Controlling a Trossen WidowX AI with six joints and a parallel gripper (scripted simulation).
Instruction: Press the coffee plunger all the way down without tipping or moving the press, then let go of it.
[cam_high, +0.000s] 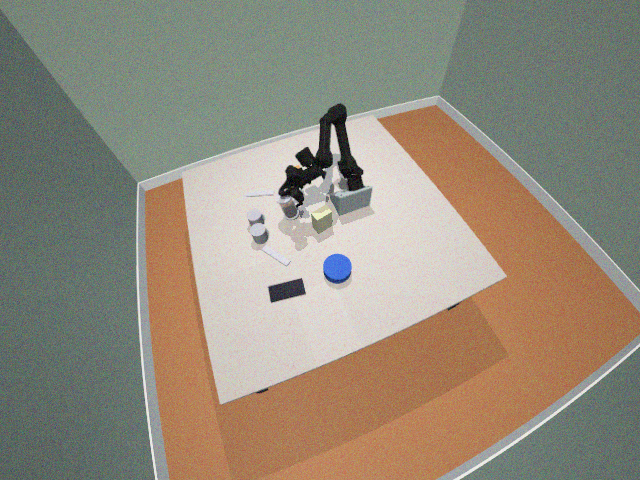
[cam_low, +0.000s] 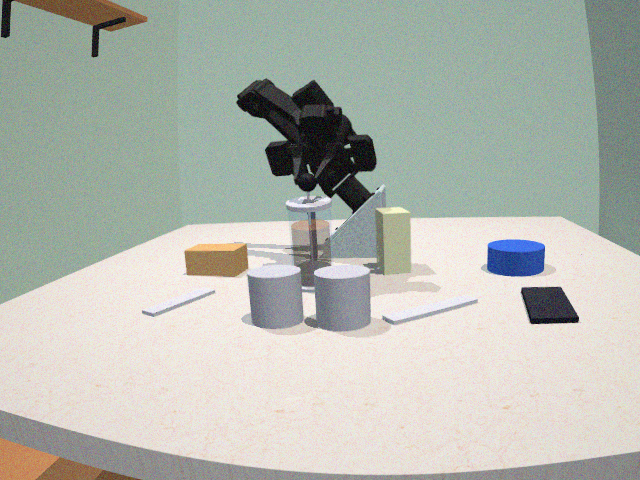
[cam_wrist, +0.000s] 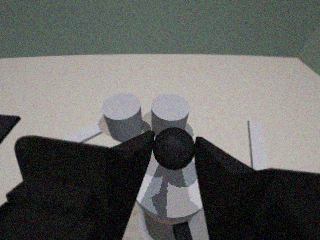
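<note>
Now: the coffee press 8 cm below my gripper tip and 4 cm behind it. Also, from my gripper tip: orange block (20 cm to the right, 15 cm below, 15 cm behind); pale yellow block (14 cm to the left, 13 cm behind, 12 cm below); blue disc (38 cm to the left, 15 cm below, 8 cm behind).
</note>
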